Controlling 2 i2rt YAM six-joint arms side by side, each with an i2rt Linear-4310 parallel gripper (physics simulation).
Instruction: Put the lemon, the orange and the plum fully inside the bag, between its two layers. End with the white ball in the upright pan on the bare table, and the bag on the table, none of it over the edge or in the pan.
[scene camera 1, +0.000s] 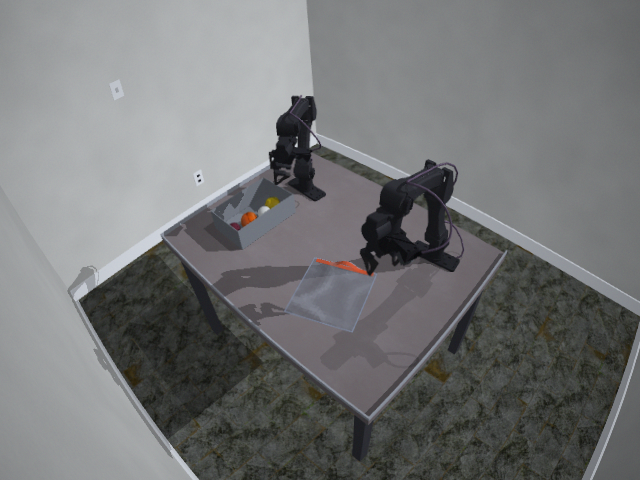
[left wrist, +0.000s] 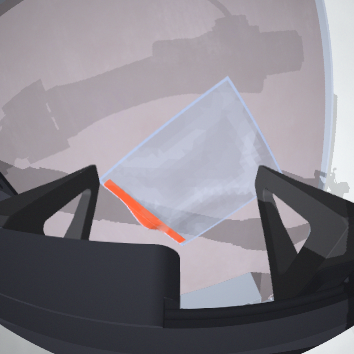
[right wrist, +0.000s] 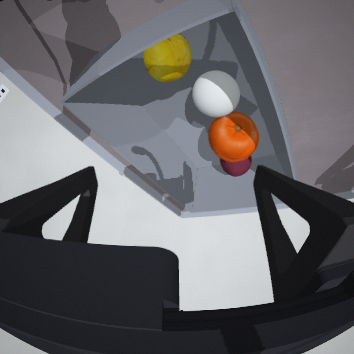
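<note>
The clear bag (scene camera 1: 330, 299) (left wrist: 195, 160) lies flat on the table, an orange-red strip (scene camera 1: 341, 266) (left wrist: 145, 212) along one edge. The strip bulges in its middle. The grey pan (scene camera 1: 268, 223) (right wrist: 120, 56) stands upright. In it lie the yellow lemon (scene camera 1: 271, 202) (right wrist: 167, 57), the white ball (scene camera 1: 264, 210) (right wrist: 215, 94), the orange (scene camera 1: 248, 218) (right wrist: 233, 137) and the dark plum (scene camera 1: 235, 226) (right wrist: 236, 166), partly hidden by the orange. My left gripper (scene camera 1: 383, 268) (left wrist: 176, 173) is open and empty above the table near the strip's right end. My right gripper (scene camera 1: 283, 180) (right wrist: 175, 174) is open and empty by the pan's back corner.
The table (scene camera 1: 408, 320) has its near edge below the bag in scene camera 1. A wall (scene camera 1: 155, 113) rises behind the pan. Part of the pan's wall shows at the bottom of the left wrist view. Arm shadows cross the table and the bag's surroundings.
</note>
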